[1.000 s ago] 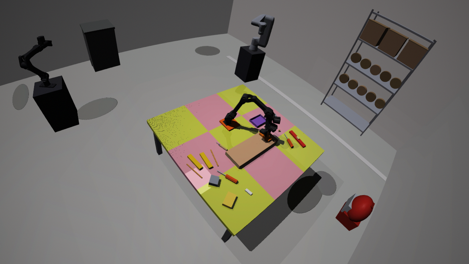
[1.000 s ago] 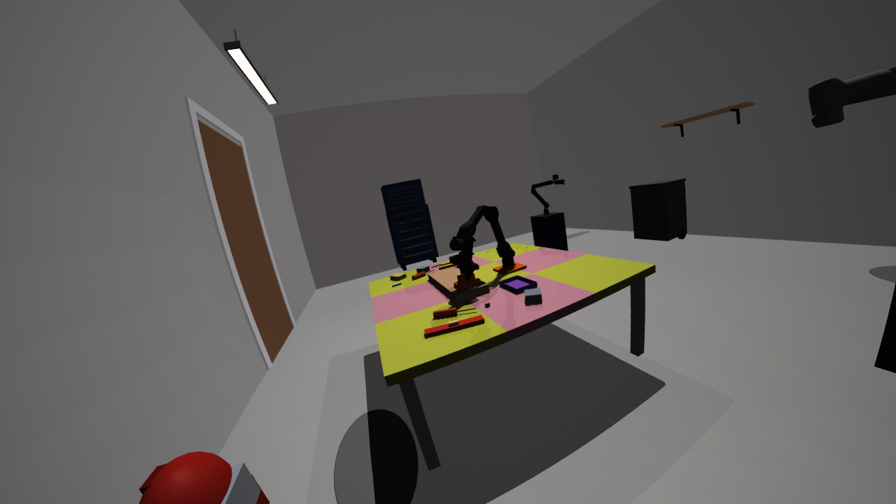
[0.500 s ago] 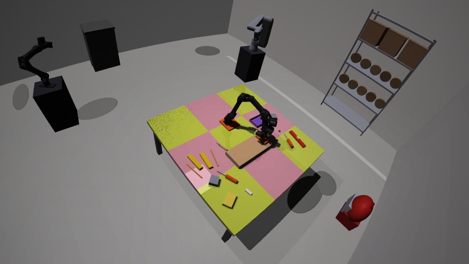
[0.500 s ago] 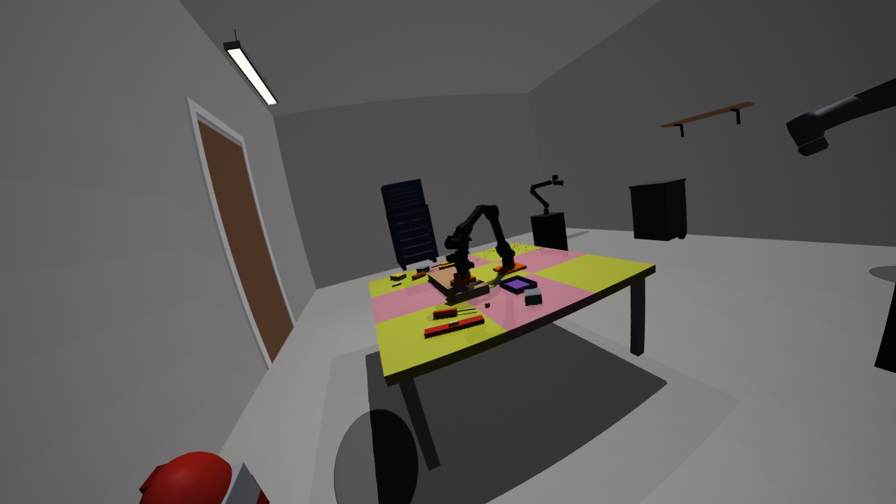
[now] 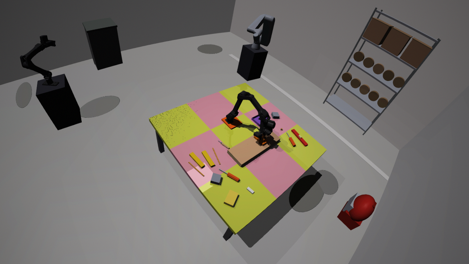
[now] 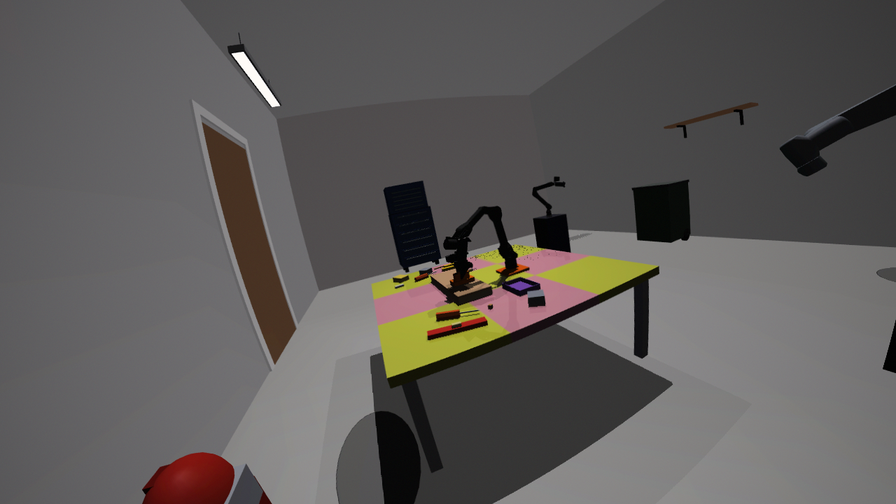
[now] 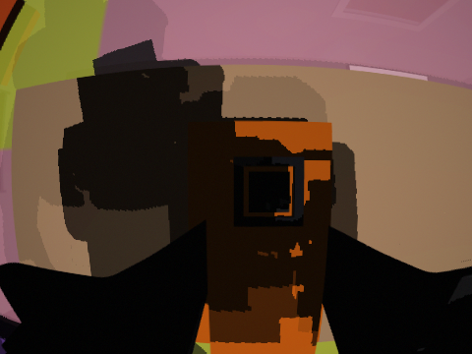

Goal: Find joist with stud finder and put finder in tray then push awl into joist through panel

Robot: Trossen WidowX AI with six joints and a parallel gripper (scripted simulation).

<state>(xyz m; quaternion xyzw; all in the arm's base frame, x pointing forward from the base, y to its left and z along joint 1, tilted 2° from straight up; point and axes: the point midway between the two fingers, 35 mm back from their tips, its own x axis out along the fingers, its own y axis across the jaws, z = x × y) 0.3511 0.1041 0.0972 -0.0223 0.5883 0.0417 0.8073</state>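
The purple tray lies 24 cm behind my gripper tip, 22 cm to the left of it and 5 cm below it. Round my gripper tip: awl 16 cm behind, 32 cm to the right, 6 cm below; then small brown cube 3 cm behind, 33 cm to the left, 6 cm below; then orange stud finder 2 cm above.
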